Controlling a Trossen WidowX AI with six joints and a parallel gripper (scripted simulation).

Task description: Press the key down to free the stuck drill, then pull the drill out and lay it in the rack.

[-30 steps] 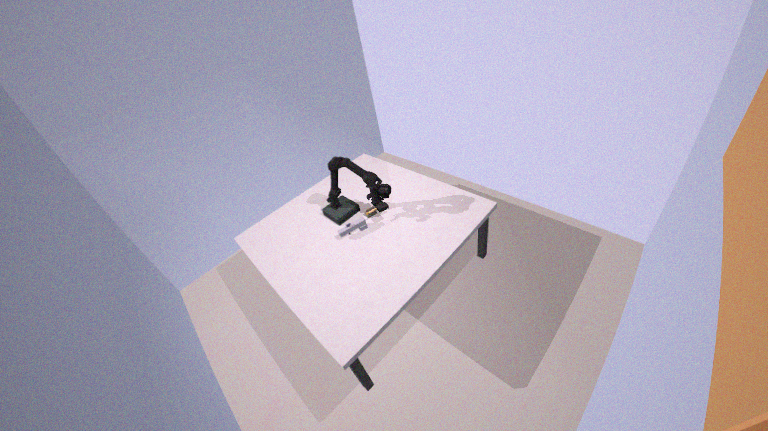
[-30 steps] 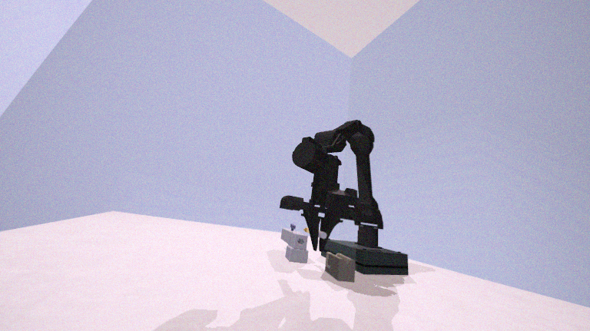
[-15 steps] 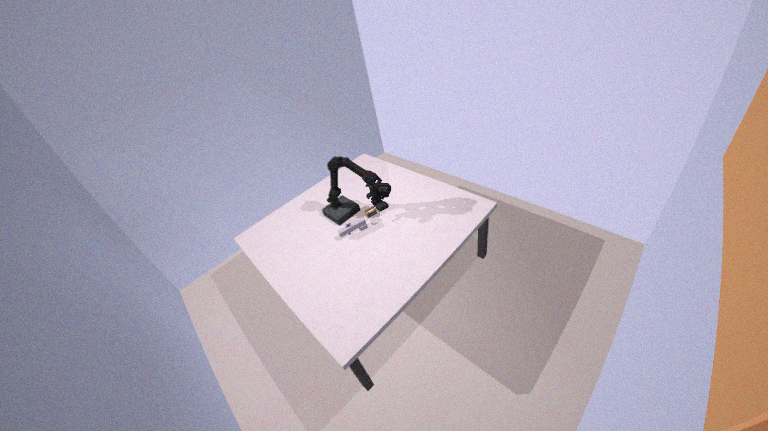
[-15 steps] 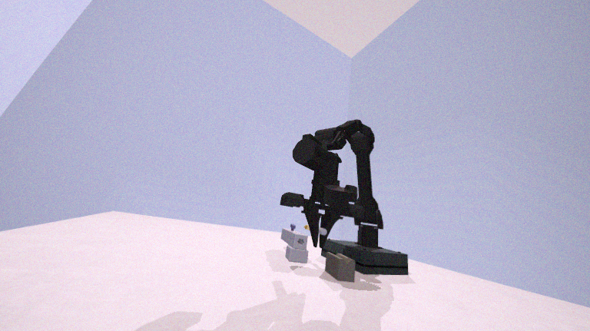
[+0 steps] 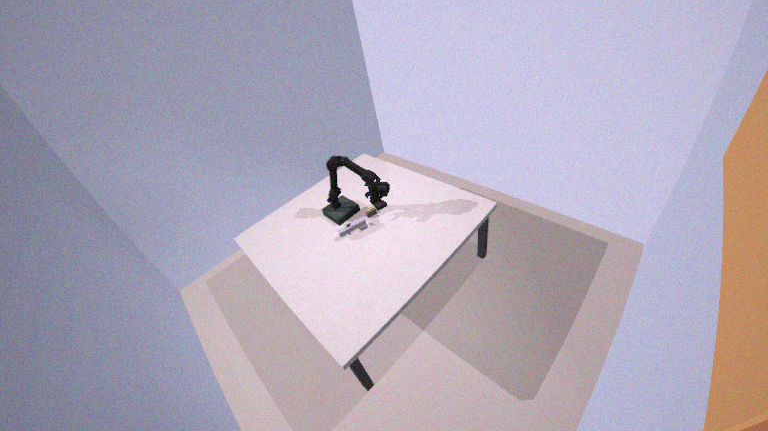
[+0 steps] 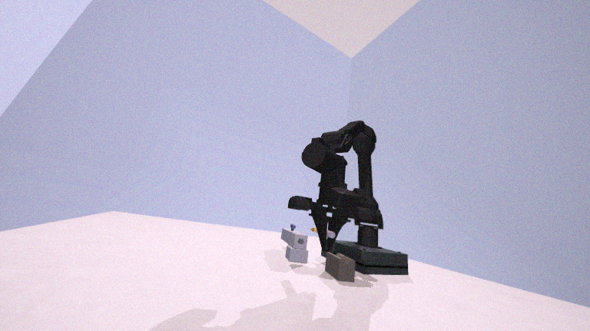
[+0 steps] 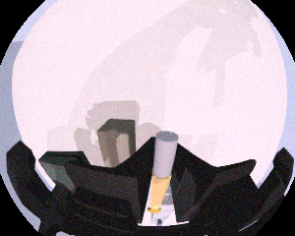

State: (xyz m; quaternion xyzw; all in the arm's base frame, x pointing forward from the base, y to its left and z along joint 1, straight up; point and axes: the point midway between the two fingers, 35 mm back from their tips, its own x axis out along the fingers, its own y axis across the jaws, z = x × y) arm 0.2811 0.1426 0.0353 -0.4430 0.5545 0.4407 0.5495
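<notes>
Right now my gripper tip is 4 cm to the left of the drill, 3 cm below it and 1 cm past it. The rest, counted from my gripper tip: grey-brown notched block (6 cm behind, 3 cm below, 2 cm to the right); pale grey block (20 cm to the right, 2 cm behind, 1 cm below).
</notes>
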